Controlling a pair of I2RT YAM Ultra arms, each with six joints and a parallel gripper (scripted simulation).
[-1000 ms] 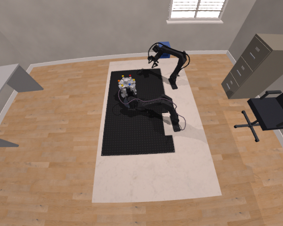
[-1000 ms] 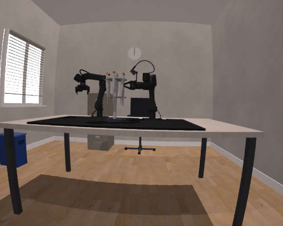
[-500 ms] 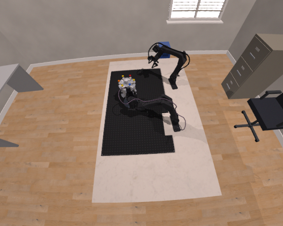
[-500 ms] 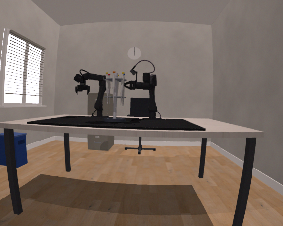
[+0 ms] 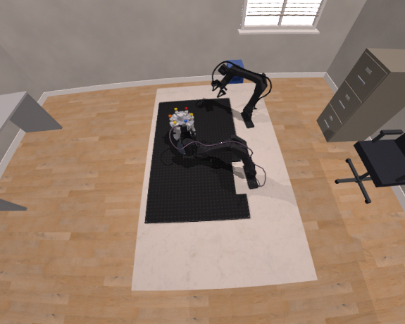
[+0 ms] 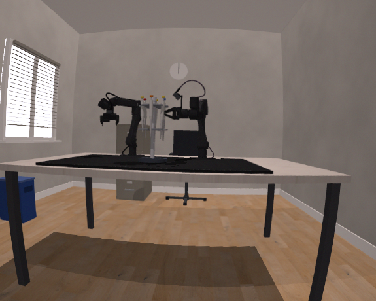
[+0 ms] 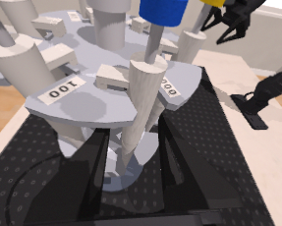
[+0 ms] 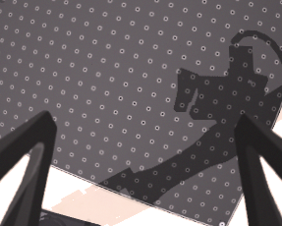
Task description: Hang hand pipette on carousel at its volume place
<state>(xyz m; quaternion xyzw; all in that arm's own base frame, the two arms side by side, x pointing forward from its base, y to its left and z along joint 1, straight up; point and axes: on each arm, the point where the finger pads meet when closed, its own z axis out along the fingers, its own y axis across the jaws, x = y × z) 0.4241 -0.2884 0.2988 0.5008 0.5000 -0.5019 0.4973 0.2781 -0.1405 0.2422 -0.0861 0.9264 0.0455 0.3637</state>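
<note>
Now: the hand pipette 1 cm ahead of my left hand and 3 cm below it.
</note>
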